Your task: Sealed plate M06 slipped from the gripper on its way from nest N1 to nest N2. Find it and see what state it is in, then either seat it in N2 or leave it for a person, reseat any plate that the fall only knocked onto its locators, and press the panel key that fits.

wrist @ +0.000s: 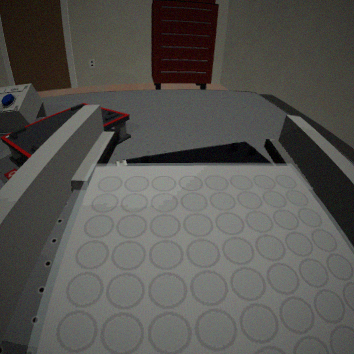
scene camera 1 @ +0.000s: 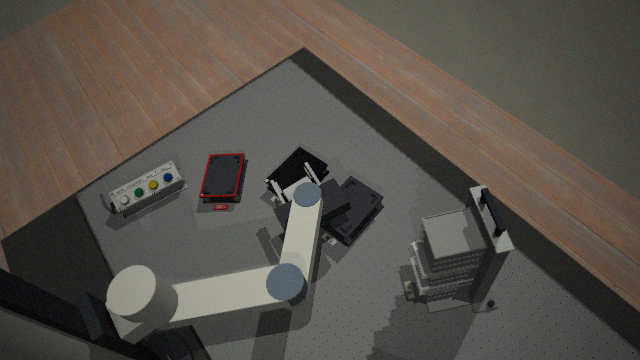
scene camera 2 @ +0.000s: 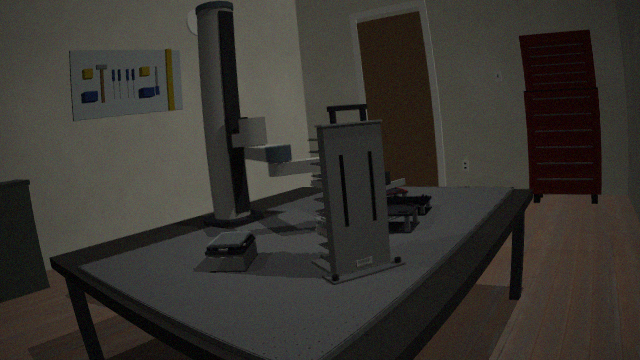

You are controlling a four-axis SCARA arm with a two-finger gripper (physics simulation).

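Seen in the pictures: gripper, between the fingertips: (wrist: 193,123) (scene camera 1: 289,173) (scene camera 2: 391,180); arm's base, origin of its link: (scene camera 2: 233,220).
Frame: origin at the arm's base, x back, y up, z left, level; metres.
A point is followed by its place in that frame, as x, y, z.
Observation:
My gripper (scene camera 1: 287,172) @[-0.619, 0.130, 0.193] (wrist: 193,123) @[-0.619, 0.130, 0.193] is shut on a pale plate (scene camera 1: 297,188) (wrist: 200,240) @[-0.604, 0.132, 0.119]. The plate shows rows of round well outlines under a whitish top and lies level between the fingers; no label on it is readable. It is over or just short of the black nest (scene camera 1: 300,159) @[-0.693, 0.056, 0.263] (wrist: 220,152) @[-0.677, 0.056, 0.281], at a height I cannot tell exactly. The dark grey nest (scene camera 1: 362,200) @[-0.734, 0.073, 0.010] (scene camera 2: 402,210) @[-0.759, 0.078, -0.010] is beside it, partly under the gripper body. The red-rimmed nest (scene camera 1: 223,175) @[-0.475, 0.053, 0.388] (wrist: 50,129) @[-0.456, 0.053, 0.379] holds no visible plate. The key panel (scene camera 1: 150,187) @[-0.270, 0.079, 0.494] (wrist: 22,106) @[-0.365, 0.063, 0.480] has white, green, yellow and blue keys.
A tall rack (scene camera 1: 497,245) @[-0.770, 0.344, -0.370] (scene camera 2: 355,200) @[-0.814, 0.178, -0.337] with a handle and several stacked shelves or plates stands right of the nests; it hides much of the gripper in scene camera 2. A low grey block (scene camera 2: 232,260) @[-0.529, 0.044, -0.463] with a dark, pale-topped item stands on the near table. A red label (scene camera 1: 220,207) @[-0.408, 0.015, 0.320] lies by the red-rimmed nest.

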